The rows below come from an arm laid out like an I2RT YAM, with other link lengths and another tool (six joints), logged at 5 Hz.
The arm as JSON. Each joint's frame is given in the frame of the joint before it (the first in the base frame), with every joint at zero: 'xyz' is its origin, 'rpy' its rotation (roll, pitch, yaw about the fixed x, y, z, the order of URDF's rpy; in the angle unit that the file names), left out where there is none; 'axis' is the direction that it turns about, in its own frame. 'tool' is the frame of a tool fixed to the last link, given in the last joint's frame.
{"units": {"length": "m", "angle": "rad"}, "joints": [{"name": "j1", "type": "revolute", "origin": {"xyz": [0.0, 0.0, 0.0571]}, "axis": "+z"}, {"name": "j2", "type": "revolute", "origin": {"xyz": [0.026, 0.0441, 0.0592]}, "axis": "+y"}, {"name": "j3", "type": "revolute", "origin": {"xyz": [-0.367, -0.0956, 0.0]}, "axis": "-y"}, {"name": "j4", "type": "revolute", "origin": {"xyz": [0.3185, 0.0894, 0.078]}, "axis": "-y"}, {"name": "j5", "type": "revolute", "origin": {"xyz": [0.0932, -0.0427, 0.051]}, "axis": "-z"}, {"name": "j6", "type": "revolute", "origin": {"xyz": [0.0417, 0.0, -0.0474]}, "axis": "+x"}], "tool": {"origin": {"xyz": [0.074, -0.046, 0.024], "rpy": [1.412, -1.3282, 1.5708]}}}
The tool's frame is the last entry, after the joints.
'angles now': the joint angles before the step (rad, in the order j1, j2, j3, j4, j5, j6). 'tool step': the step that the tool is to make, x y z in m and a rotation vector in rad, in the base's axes. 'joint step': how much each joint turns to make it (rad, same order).
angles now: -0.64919 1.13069 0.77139 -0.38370 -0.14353 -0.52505
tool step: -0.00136 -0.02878 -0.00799 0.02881 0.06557 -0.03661
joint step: -0.06501 0.07943 0.05950 -0.05409 -0.00685 -0.03378
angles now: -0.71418 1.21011 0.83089 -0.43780 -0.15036 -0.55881
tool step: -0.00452 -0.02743 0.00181 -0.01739 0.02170 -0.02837
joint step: -0.06246 0.04969 0.03977 -0.00092 -0.00304 -0.04420
